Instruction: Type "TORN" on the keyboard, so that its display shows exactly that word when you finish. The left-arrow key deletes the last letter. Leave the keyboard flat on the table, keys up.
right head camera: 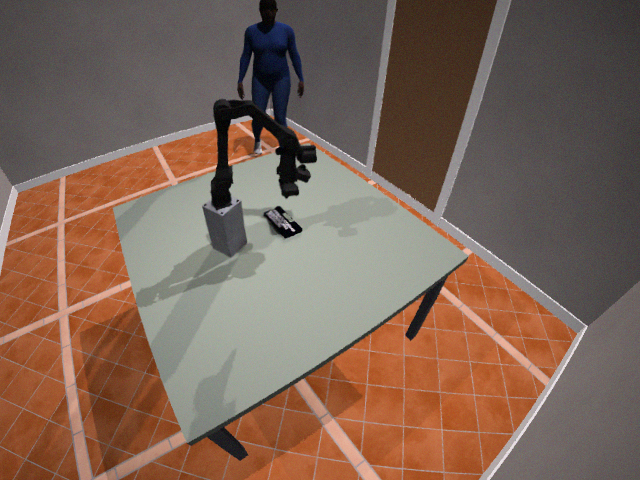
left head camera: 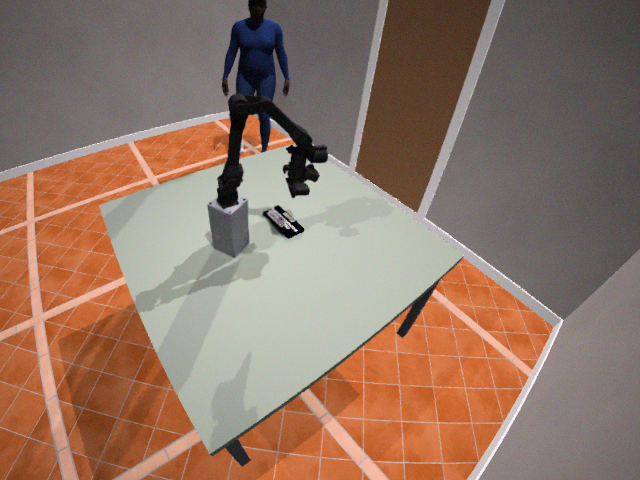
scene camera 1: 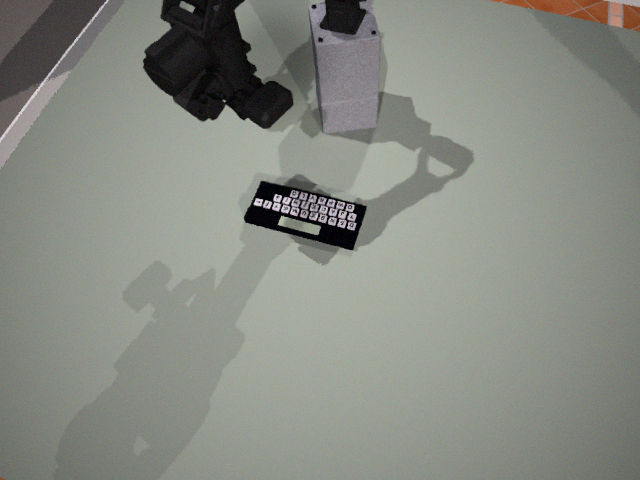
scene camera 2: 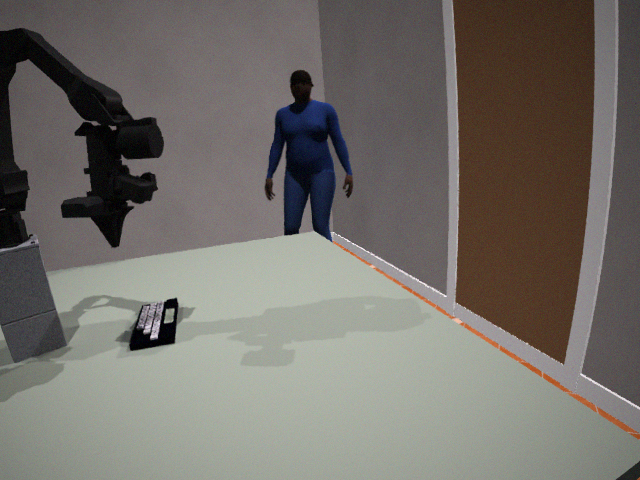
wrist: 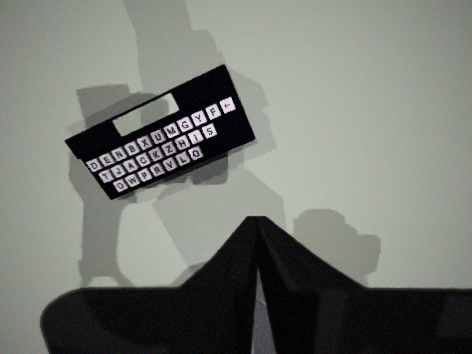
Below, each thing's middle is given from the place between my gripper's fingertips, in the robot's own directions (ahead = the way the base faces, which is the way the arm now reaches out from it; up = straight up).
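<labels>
The black keyboard (scene camera 1: 328, 220) is what I measure my hand from: I find my hand 20 cm above it, 10 cm to the right of it and 2 cm short of it.
</labels>
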